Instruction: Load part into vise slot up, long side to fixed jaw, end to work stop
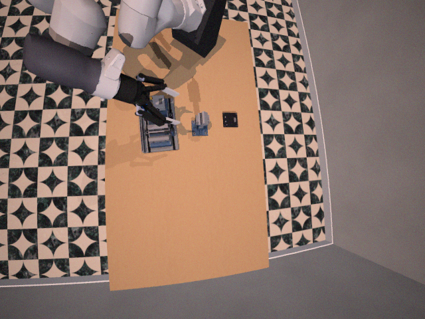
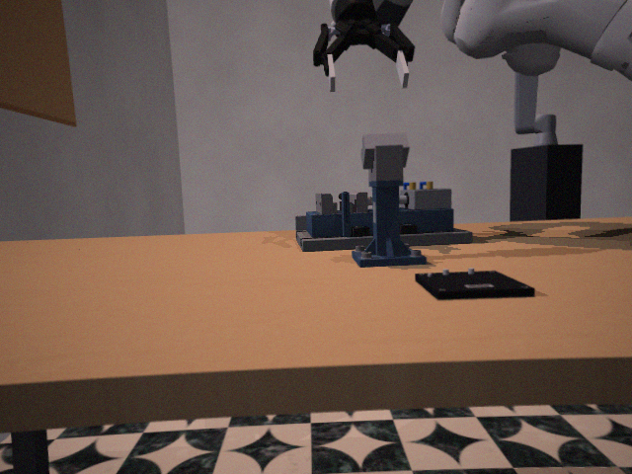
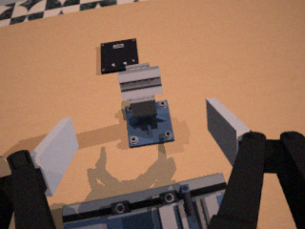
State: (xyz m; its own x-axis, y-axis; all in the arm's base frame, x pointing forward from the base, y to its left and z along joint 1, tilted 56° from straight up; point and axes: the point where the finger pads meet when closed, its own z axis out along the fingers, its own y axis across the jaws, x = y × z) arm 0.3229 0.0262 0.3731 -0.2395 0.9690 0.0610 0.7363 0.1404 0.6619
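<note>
The part lies 40 mm ahead of my hand, 120 mm to the left of it and 130 mm below it. Also, from my hand: fixed jaw (40 mm ahead, 110 mm to the right, 210 mm below); work stop (20 mm ahead, 60 mm to the right, 200 mm below); air cylinder rod (70 mm behind, 80 mm to the right, 210 mm below).
</note>
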